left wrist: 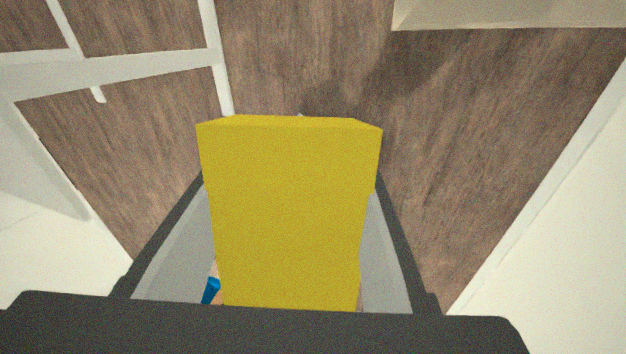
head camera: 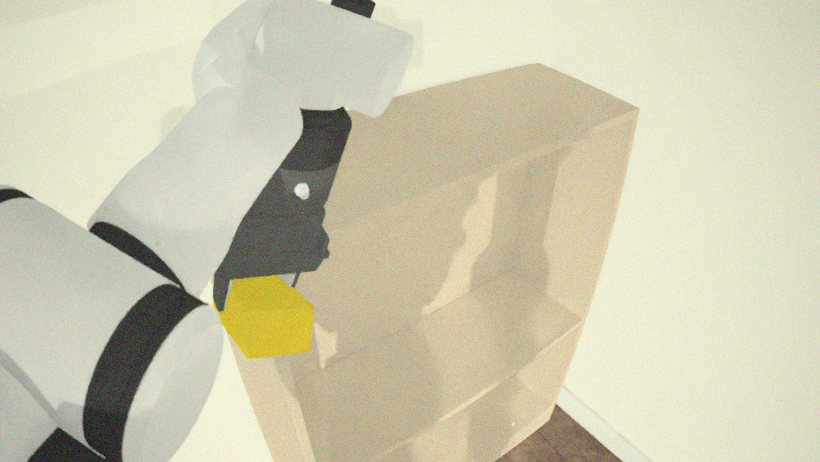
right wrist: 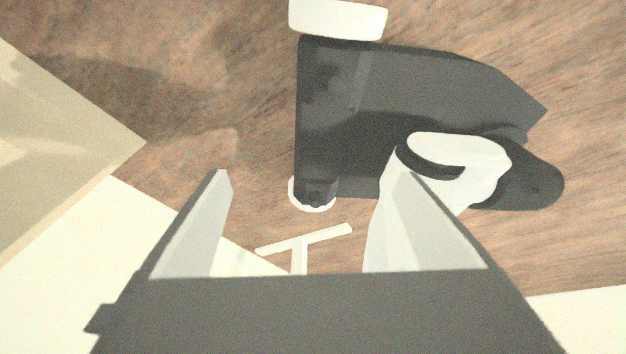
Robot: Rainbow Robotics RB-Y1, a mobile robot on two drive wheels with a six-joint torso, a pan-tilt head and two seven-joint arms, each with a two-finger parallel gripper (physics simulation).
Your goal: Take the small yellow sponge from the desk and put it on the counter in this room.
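Frame: origin at the robot's base, x left, y ahead, z down, level; metres.
Where they show: left gripper, fingertip midpoint: (left wrist: 294,177); right gripper, fingertip midpoint: (right wrist: 315,181).
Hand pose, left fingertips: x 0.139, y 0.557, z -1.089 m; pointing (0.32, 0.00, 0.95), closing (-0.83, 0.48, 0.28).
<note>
After its pixels a point has its place.
The small yellow sponge (head camera: 269,330) @(z -1.115, x 0.106, y 0.495 m) (left wrist: 290,225) @(z -1.114, x 0.130, y 0.557 m) is a block held between the fingers of my left gripper (head camera: 258,291) @(z -1.089, x 0.139, y 0.557 m) (left wrist: 294,177) @(z -1.089, x 0.139, y 0.557 m), which is shut on it. In the head camera it is held up in front of the left part of a bookcase. In the left wrist view it covers the middle, with floor beyond it. My right gripper (right wrist: 315,181) @(z -0.530, x -0.204, y 0.048 m) is open, with nothing between its fingertips, above the floor and my own base. The desk and the counter cannot be made out in these views.
A pale wooden bookcase (head camera: 516,109) @(z -1.061, x -0.214, y 1.063 m) (right wrist: 60,120) @(z -0.101, x 0.031, y 0.763 m) stands by the walls. White bars (left wrist: 150,65) @(z -0.457, x 0.850, y 0.040 m) cross over the wooden floor (left wrist: 450,150) @(z -0.001, x -0.468, y 0.435 m) at the upper left of the left wrist view. A small blue piece (left wrist: 211,290) @(z -0.112, x 0.002, y -2.860 m) shows behind the left fingers. A white T-shaped bar (right wrist: 320,237) shows below my dark base (right wrist: 400,85) @(z -0.169, x -0.167, y -0.157 m).
</note>
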